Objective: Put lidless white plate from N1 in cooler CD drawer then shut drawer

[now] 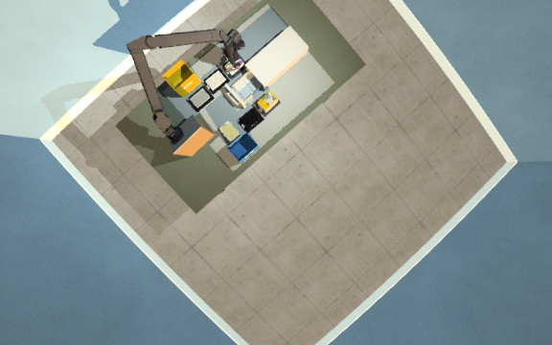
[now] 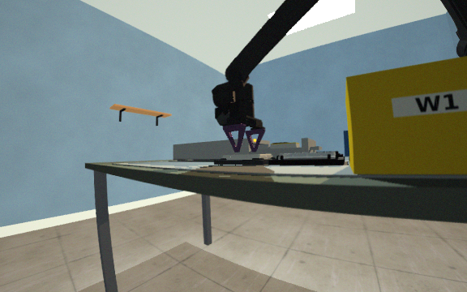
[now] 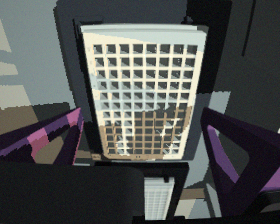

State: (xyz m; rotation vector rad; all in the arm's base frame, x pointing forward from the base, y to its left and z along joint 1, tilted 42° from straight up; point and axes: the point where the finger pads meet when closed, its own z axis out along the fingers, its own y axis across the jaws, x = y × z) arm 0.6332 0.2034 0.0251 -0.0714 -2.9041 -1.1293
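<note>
The white plate is 2 cm below my hand. From my hand the other things lie so: cooler CD: 10 cm ahead, 19 cm to the right, 1 cm below; then cooler drawer: 3 cm behind, 18 cm to the right, 2 cm below; then yellow tip box: 2 cm behind, 38 cm to the right, 1 cm above.
</note>
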